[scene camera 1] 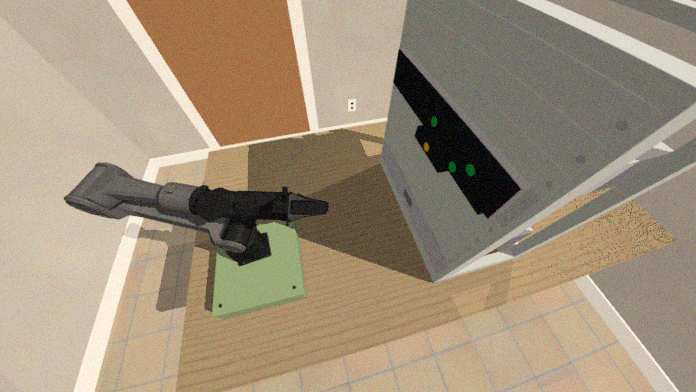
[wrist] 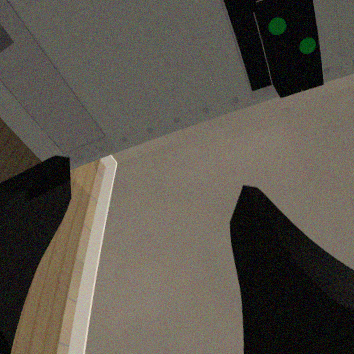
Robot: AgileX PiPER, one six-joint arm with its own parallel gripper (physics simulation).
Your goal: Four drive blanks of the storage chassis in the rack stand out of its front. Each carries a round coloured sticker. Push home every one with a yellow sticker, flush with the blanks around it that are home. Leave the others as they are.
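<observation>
The black chassis [scene camera 1: 411,82] [wrist: 300,72] sits in the grey rack. In the scene view one yellow sticker [scene camera 1: 426,147] shows on a blank at the chassis's lower edge. One green sticker [scene camera 1: 434,121] is above it, and a second green sticker [scene camera 1: 452,166] and a third green sticker [scene camera 1: 470,170] are to its lower right. Two green stickers show at the top right of the wrist view, a left one [wrist: 277,26] and a right one [wrist: 307,45]. How far each blank stands out is hard to tell. My gripper [scene camera 1: 326,206] [wrist: 153,191] is open and empty, left of the rack and apart from it.
The tall grey rack [scene camera 1: 480,75] [wrist: 150,65] stands at the right of the scene view. A green base plate [scene camera 1: 260,290] lies beneath the arm on the wood-pattern floor. A brown door [scene camera 1: 215,65] and a wall outlet [scene camera 1: 352,105] are behind.
</observation>
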